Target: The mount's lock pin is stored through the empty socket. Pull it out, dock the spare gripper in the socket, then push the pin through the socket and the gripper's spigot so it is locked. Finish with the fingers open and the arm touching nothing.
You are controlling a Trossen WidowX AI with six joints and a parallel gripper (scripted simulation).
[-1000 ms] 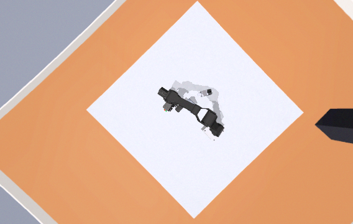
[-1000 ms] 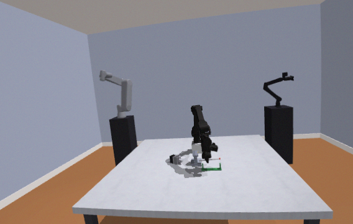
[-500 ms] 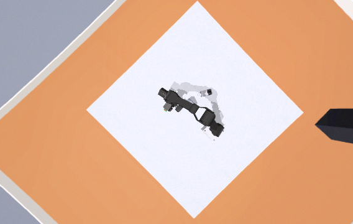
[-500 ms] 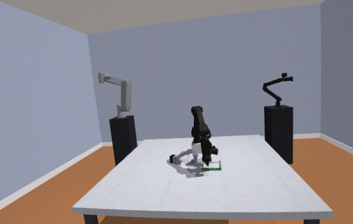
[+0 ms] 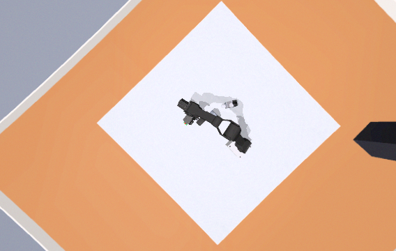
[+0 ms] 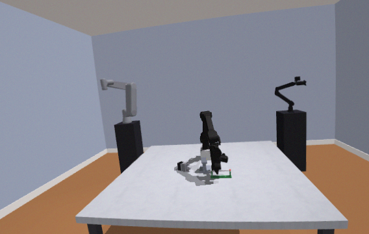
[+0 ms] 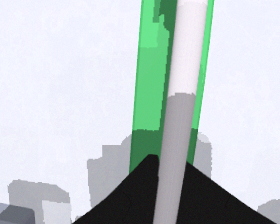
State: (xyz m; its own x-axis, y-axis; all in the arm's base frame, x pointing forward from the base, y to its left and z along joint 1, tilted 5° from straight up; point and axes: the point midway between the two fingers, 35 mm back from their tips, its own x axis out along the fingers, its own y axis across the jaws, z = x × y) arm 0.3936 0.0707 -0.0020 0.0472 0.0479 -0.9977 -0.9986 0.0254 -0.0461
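Now: gripper tip 2 cm to the right of the green strip. The rest, counted from my gripper tip: spare gripper 14 cm behind, 24 cm to the right, 1 cm above; then bluish-grey socket 12 cm behind, 8 cm to the right, 3 cm above.
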